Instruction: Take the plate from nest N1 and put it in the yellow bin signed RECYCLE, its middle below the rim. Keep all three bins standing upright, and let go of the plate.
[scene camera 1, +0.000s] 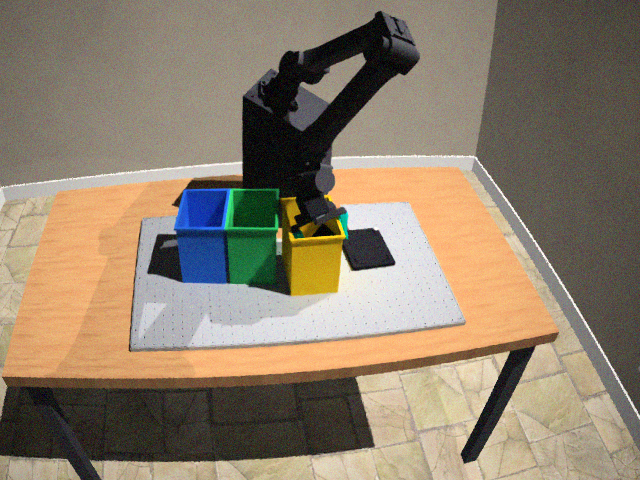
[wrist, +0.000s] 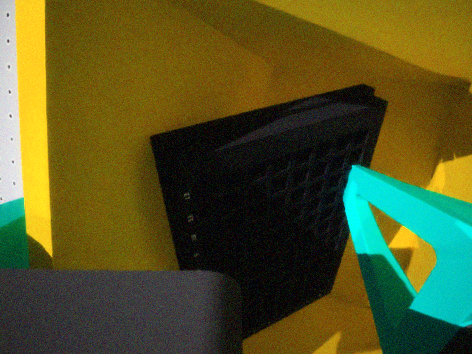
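Where they show: gripper, fingertip midpoint: (wrist: 235, 175); arm's base, origin of the base link: (scene camera 1: 277, 96).
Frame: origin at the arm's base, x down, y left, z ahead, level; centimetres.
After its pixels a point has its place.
The black gridded plate (scene camera 1: 324, 232) @(y 11.3, x 25.0, z 30.6 cm) (wrist: 270, 215) @(y 10.1, x 25.3, z 33.7 cm) is tilted inside the yellow bin (scene camera 1: 314, 266) @(y 7.9, x 27.7, z 40.7 cm) (wrist: 35, 125) @(y 14.1, x 18.9, z 36.5 cm); in the wrist view it lies against the inner walls. How deep its middle sits is hard to tell in the scene view. The bin appears upright, slightly turned; its sign does not show. My gripper (scene camera 1: 321, 229) (wrist: 235, 175) @(y 12.2, x 26.8, z 34.3 cm) is open at the bin mouth, holding nothing. One teal finger is inside the bin over the plate, the other outside the bin wall, its tip hidden in the wrist view. A dark flat nest (scene camera 1: 368, 249) @(y 24.8, x 35.8, z 24.5 cm) lies right of the bin, its label unreadable.
The green bin (scene camera 1: 252, 258) @(y -7.1, x 28.3, z 36.4 cm) and blue bin (scene camera 1: 204, 258) @(y -19.5, x 28.5, z 35.7 cm) stand upright side by side, left of the yellow bin with a narrow gap. All stand on the grey perforated board (scene camera 1: 392, 304) @(y 27.7, x 36.9, z 45.8 cm) on the wooden table (scene camera 1: 496, 289) @(y 60.0, x 38.2, z 41.4 cm). The arm's black base is behind the bins.
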